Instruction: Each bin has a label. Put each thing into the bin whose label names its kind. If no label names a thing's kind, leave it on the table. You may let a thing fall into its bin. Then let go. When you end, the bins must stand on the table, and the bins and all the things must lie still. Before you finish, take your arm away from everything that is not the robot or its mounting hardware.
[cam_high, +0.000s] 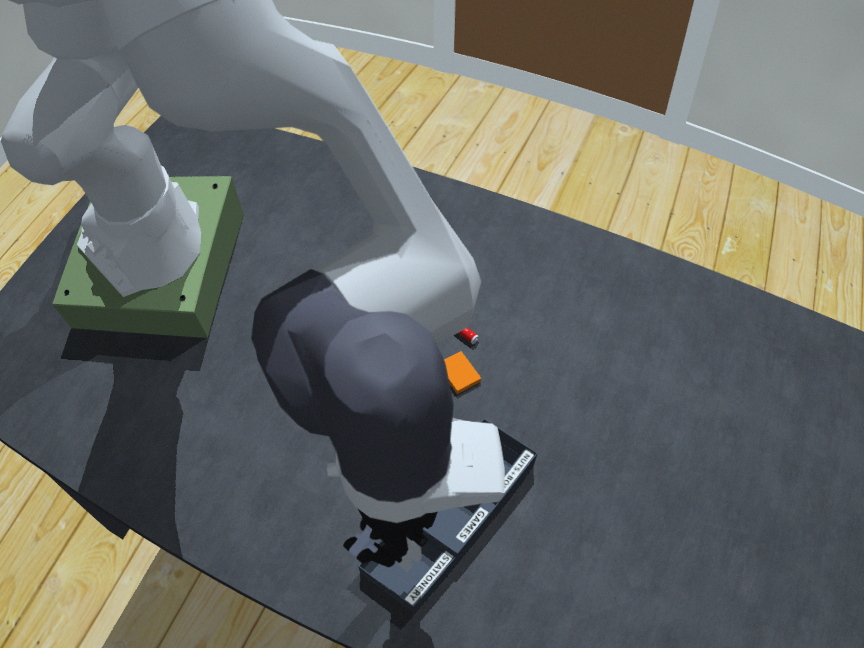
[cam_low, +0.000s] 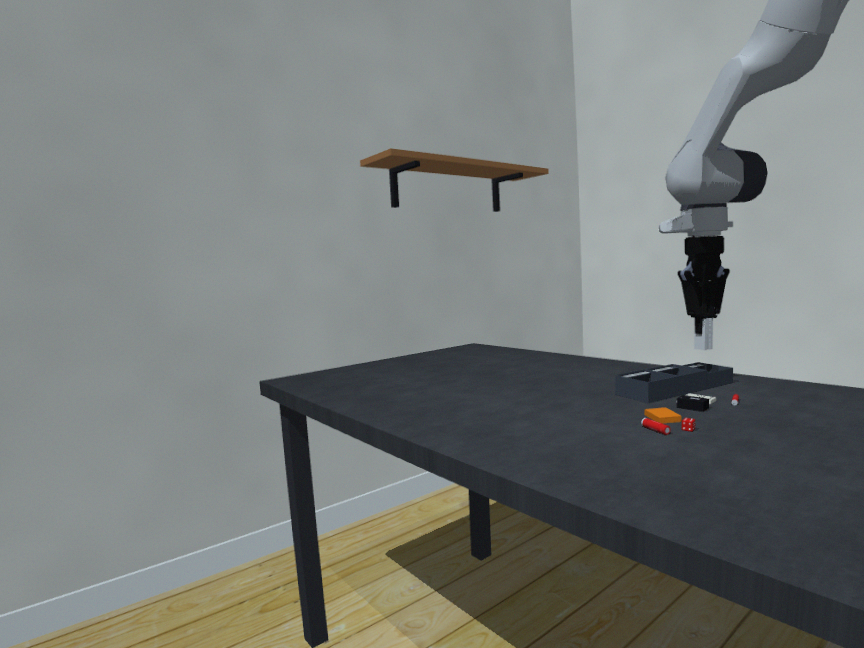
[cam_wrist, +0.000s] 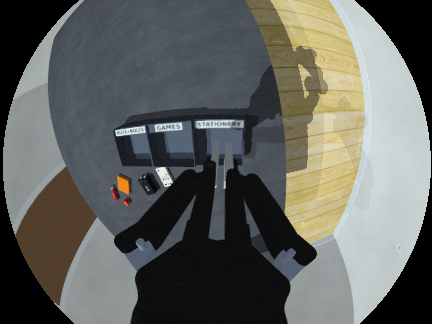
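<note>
The bin tray lies 9 cm to the left of my hand, 8 cm below it and 1 cm ahead of it. Also, from my hand: black 9V battery: 20 cm to the left, 9 cm below, 8 cm behind; orange block: 28 cm to the left, 10 cm below, 8 cm behind; white domino: 14 cm to the left, 10 cm below, 7 cm behind.
</note>
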